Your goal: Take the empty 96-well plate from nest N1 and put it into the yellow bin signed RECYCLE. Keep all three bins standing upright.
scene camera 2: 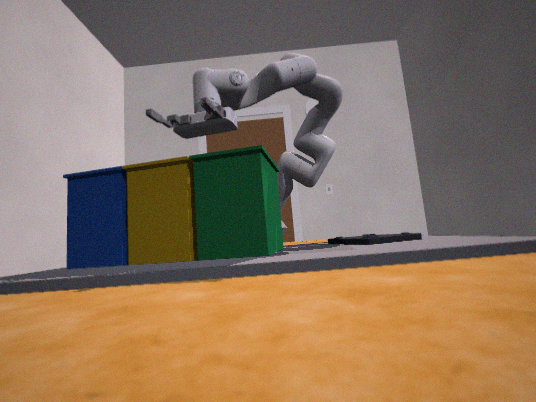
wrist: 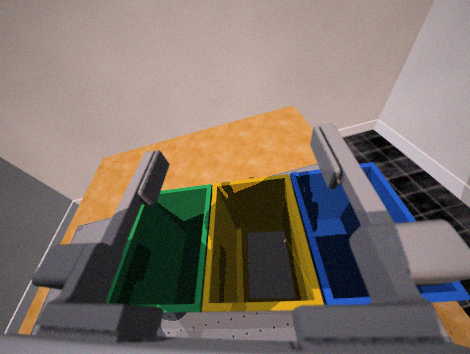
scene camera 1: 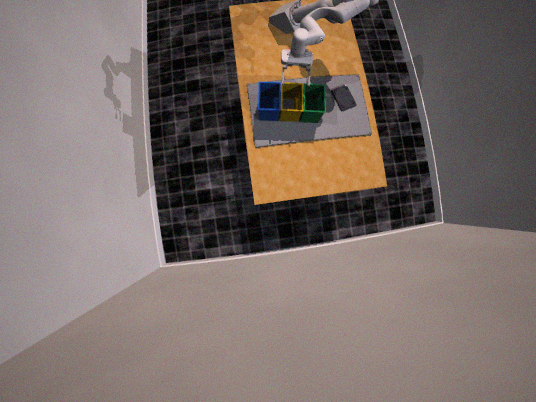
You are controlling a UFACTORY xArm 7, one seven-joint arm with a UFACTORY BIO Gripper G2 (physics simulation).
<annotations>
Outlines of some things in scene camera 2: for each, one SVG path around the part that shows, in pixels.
My gripper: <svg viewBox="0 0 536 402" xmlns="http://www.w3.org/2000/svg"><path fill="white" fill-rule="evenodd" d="M238 129L237 115L232 108L223 108L221 105L214 106L207 97L201 98L201 106L206 111L183 116L169 115L167 120L162 118L153 109L146 109L146 116L168 128L173 127L174 133L185 139Z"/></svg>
A yellow bin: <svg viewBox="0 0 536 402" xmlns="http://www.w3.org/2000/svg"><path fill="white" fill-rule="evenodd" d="M188 156L122 166L124 170L127 170L128 265L183 262L198 259L193 161Z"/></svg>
A green bin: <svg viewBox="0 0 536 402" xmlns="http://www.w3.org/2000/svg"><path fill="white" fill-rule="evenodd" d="M262 145L189 156L194 166L198 260L269 256L284 249L277 180L279 169Z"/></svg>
A blue bin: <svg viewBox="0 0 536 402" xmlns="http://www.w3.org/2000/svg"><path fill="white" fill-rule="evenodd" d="M122 166L63 175L63 178L68 179L67 269L128 265L127 170L124 170Z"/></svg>
</annotations>
